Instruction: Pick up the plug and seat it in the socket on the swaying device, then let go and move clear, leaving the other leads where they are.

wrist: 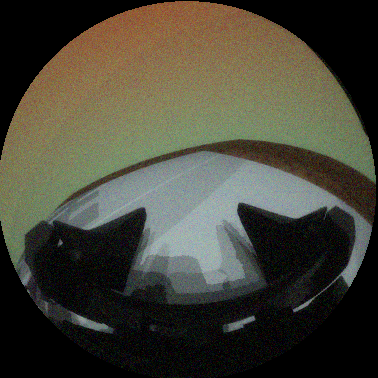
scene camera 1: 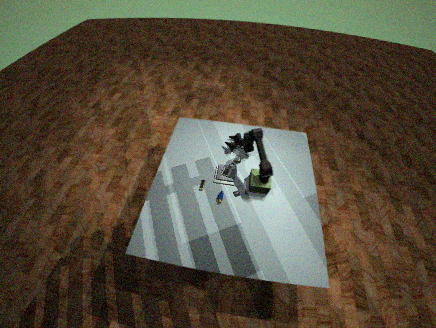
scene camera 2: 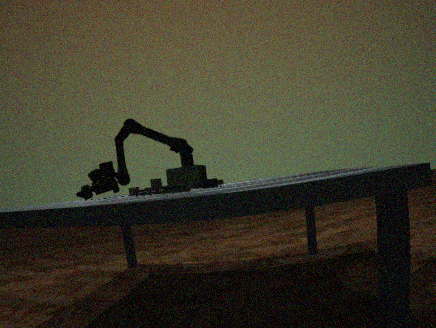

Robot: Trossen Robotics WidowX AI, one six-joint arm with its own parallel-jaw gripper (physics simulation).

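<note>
My gripper (scene camera 1: 226, 143) (scene camera 2: 83, 193) (wrist: 192, 210) is open and empty, with its fingers spread wide. It hangs low over the table on the far side of the device. The device (scene camera 1: 219, 176) is a flat grey plate with a pale edge; the arm's shadow falls across it and its socket cannot be made out. A small blue piece with a yellow end (scene camera 1: 220, 197) lies on the near side of the device. A small dark piece (scene camera 1: 202, 185) lies to the device's left. Which piece is the plug cannot be told. Neither piece can be made out in the wrist view.
The arm's olive base block (scene camera 1: 260, 181) (scene camera 2: 186, 176) stands right of the device. The pale table (scene camera 1: 295, 240) (scene camera 2: 280, 196) carries everything, with wood floor (scene camera 1: 75, 150) around it. Striped shadows cross the table top. In scene camera 2 the low objects are dark outlines near the base.
</note>
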